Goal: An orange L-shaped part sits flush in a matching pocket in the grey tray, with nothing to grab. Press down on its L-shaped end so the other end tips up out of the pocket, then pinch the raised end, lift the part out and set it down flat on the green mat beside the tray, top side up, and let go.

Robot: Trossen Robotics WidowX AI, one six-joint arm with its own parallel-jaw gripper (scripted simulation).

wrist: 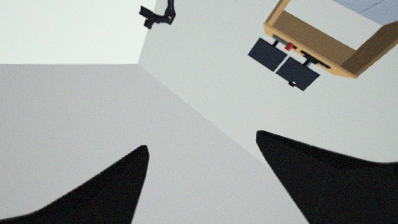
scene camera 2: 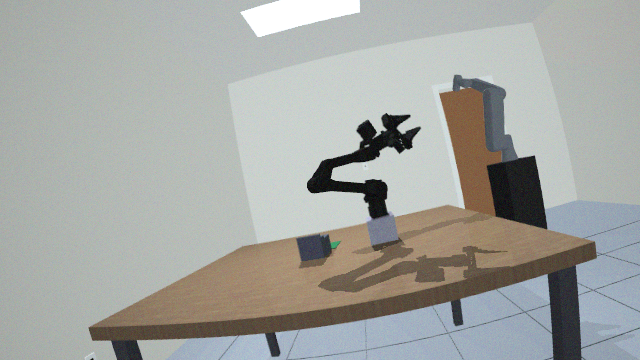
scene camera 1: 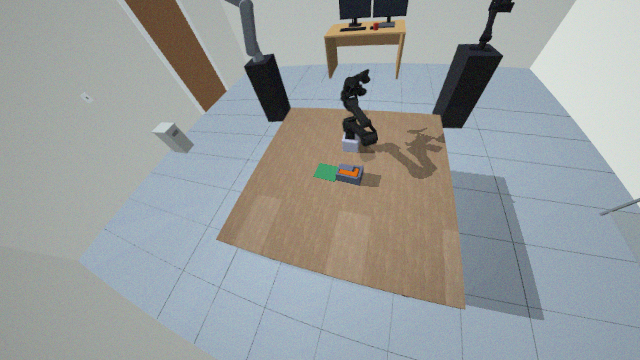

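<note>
My gripper [scene camera 2: 415,121]: open, holding nothing. Gripper in the wrist view too [wrist: 203,143].
</note>
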